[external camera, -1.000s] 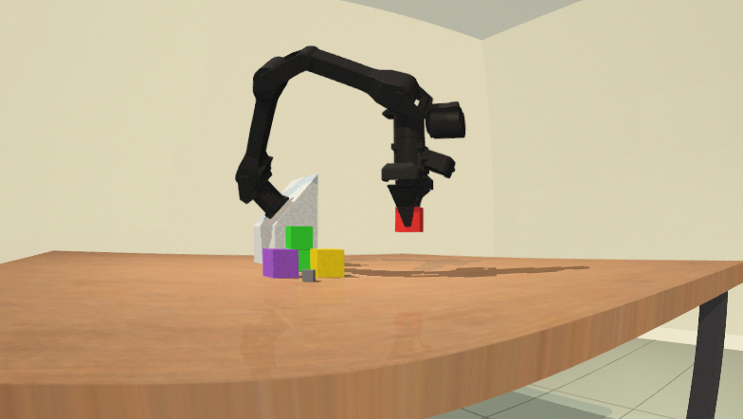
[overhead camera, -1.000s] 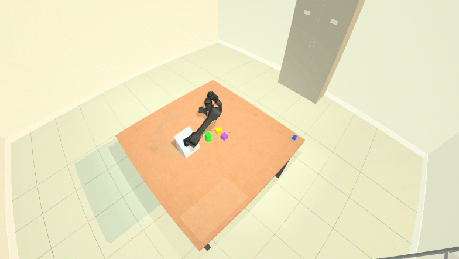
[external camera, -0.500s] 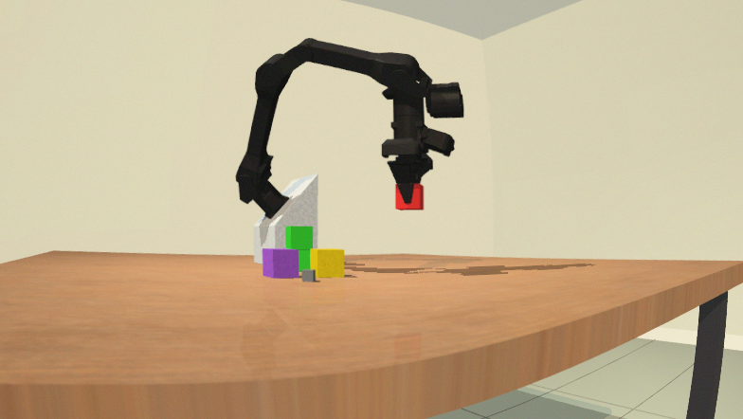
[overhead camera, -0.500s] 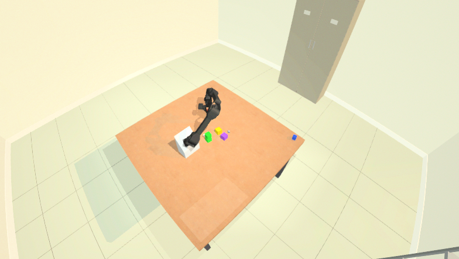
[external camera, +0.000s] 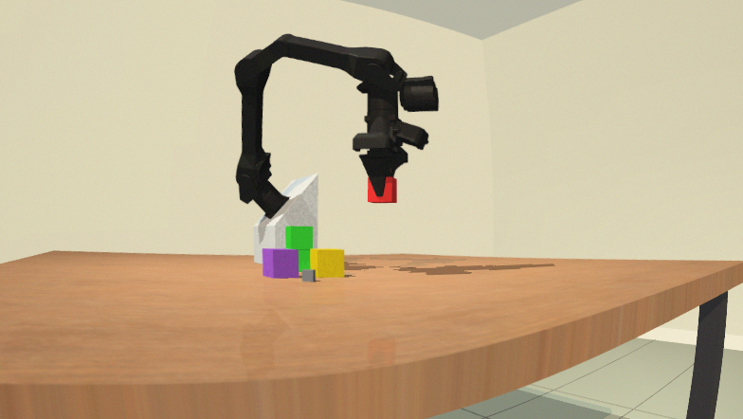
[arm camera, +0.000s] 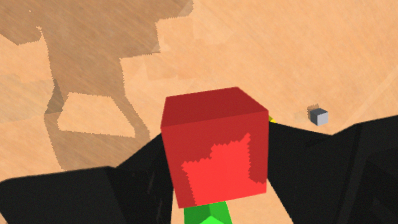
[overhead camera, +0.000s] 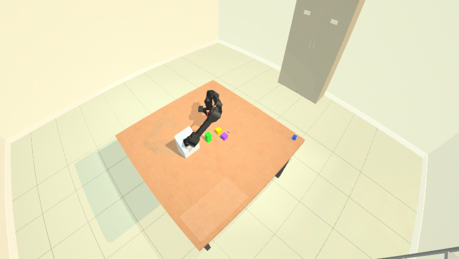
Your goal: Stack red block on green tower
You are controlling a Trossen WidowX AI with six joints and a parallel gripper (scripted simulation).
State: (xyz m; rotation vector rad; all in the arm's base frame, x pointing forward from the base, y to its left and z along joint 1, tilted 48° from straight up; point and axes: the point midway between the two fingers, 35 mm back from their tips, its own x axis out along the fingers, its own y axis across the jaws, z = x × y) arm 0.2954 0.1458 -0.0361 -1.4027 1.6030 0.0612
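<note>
Right now the green block is 110 mm behind my gripper tip, 130 mm to the right of it and 70 mm below it. Also, from my gripper tip: red block (10 mm above); then purple block (20 mm ahead, 190 mm to the right, 110 mm below); then yellow block (20 mm ahead, 110 mm to the right, 110 mm below).
</note>
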